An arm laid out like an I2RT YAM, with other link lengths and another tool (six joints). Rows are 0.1 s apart.
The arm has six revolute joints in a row. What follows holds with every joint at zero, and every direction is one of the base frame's.
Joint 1 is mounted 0.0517 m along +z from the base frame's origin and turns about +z.
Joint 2 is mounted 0.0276 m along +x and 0.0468 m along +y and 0.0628 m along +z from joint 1 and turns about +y.
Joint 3 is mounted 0.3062 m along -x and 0.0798 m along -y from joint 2 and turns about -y.
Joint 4 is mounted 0.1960 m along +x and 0.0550 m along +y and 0.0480 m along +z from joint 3 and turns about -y.
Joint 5 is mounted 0.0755 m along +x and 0.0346 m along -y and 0.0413 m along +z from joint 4 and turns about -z.
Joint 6 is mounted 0.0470 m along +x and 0.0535 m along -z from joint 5 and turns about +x.
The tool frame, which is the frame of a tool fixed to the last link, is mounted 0.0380 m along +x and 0.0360 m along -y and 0.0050 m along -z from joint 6; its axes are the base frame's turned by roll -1.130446, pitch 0.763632 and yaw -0.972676 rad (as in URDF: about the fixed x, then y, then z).
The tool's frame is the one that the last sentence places.
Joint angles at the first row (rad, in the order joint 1, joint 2, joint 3, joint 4, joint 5, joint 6):
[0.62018 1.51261 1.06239 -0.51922 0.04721 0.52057]
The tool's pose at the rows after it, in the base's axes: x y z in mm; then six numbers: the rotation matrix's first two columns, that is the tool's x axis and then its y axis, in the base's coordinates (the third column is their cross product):
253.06, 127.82, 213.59, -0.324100, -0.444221, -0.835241, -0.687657, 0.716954, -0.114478
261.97, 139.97, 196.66, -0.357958, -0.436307, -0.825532, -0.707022, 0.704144, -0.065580
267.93, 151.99, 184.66, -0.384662, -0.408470, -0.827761, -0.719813, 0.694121, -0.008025
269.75, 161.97, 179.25, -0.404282, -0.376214, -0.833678, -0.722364, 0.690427, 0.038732
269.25, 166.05, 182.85, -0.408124, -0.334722, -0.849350, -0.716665, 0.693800, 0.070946
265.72, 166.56, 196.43, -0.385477, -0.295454, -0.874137, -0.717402, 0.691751, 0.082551
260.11, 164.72, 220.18, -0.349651, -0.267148, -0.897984, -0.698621, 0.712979, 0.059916
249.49, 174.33, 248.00, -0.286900, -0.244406, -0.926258, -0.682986, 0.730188, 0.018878
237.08, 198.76, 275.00, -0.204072, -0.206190, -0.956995, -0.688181, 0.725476, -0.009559
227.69, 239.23, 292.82, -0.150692, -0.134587, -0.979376, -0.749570, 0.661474, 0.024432
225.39, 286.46, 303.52, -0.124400, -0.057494, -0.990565, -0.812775, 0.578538, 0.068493
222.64, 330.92, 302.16, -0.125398, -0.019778, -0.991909, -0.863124, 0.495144, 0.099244
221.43, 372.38, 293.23, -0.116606, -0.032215, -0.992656, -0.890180, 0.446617, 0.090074
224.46, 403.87, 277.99, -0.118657, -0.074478, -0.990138, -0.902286, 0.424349, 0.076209
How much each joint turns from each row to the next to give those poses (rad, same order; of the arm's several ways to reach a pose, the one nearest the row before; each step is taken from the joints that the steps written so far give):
[-0.00215 0.05256 -0.01247 0.05330 -0.03245 0.00627]
[0.00160 0.07445 0.00611 0.03672 -0.04790 0.00823]
[0.00368 0.05284 0.00675 0.03812 -0.05493 0.01935]
[0.00958 0.02626 0.00625 0.02648 -0.03813 0.02997]
[0.00195 -0.01038 0.00086 0.01874 -0.02585 0.02890]
[0.00298 -0.04531 0.00311 0.00230 -0.01347 0.01564]
[0.01561 -0.06298 0.03335 -0.04064 0.04145 0.02810]
[0.06791 -0.05617 0.05283 -0.03642 0.08921 0.04604]
[0.10764 -0.02545 0.06669 -0.00136 0.09400 0.04761]
[0.09967 0.02953 0.07354 0.04892 -0.00756 0.02837]
[0.07086 0.07773 0.09043 0.07216 -0.04603 0.01613]
[0.05521 0.09659 0.08402 0.05299 -0.04884 0.00656]
[0.05033 0.11554 0.10794 0.00557 -0.00055 -0.01079]
[0.02658 0.11400 0.11432 -0.03772 0.00522 -0.01305]

